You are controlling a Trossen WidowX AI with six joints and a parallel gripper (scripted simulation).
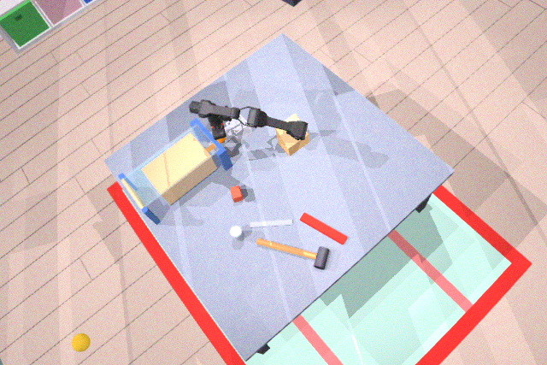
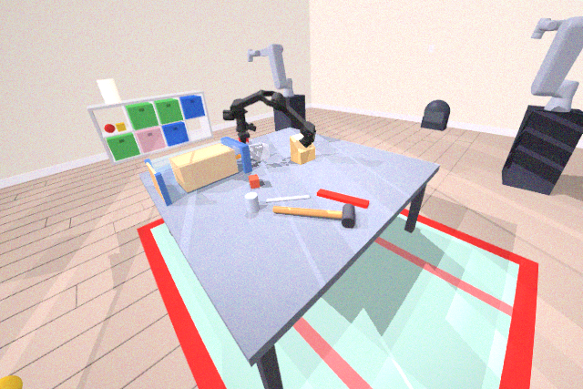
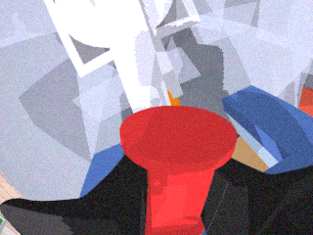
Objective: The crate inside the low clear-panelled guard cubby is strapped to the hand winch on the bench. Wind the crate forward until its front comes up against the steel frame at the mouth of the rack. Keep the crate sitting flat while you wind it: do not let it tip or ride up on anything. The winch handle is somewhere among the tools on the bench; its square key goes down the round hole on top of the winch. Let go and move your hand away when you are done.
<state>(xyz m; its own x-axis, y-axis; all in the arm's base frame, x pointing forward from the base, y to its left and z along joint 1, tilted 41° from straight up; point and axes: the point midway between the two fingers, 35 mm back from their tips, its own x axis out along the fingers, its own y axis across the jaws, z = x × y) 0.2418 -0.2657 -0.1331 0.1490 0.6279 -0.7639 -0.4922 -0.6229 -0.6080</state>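
My gripper tip is now 110 mm past the white winch, 10 mm to the right of it and 80 mm above it. The rest, counted from my gripper tip: white bar (160 mm ahead, 500 mm to the left, 110 mm below); then red knob (20 mm above); then white crank handle (40 mm behind, 10 mm to the left, 10 mm below).
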